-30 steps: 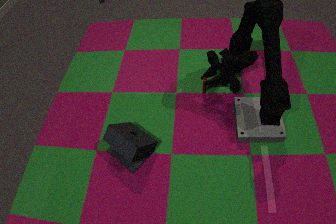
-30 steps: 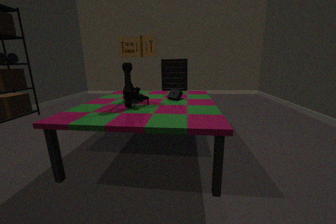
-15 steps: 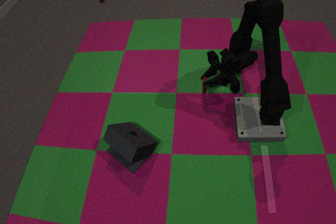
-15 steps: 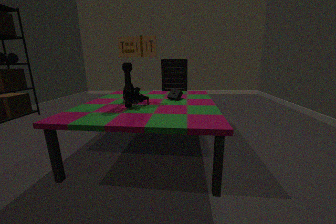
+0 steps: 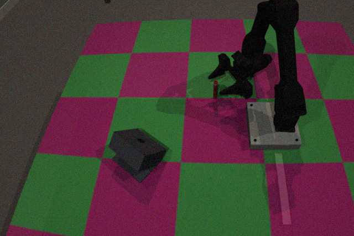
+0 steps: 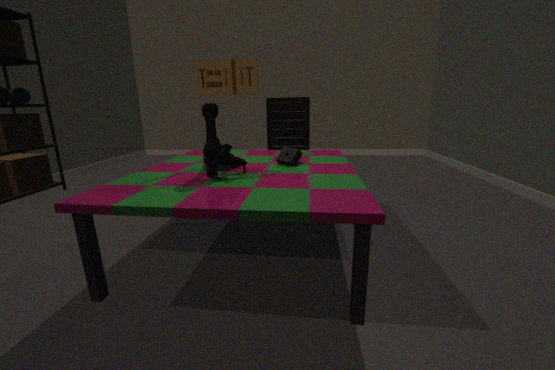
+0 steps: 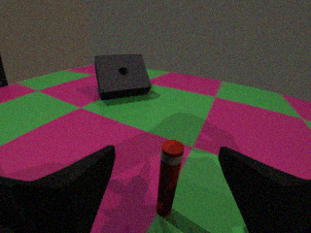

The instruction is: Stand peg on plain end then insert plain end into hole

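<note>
Now: gripper tip 1 cm to the left of the red peg, 1 cm past it and 1 cm above it. Also, from my gripper tip: sloped panel 25 cm to the left, 21 cm ahead, 2 cm below.
</note>
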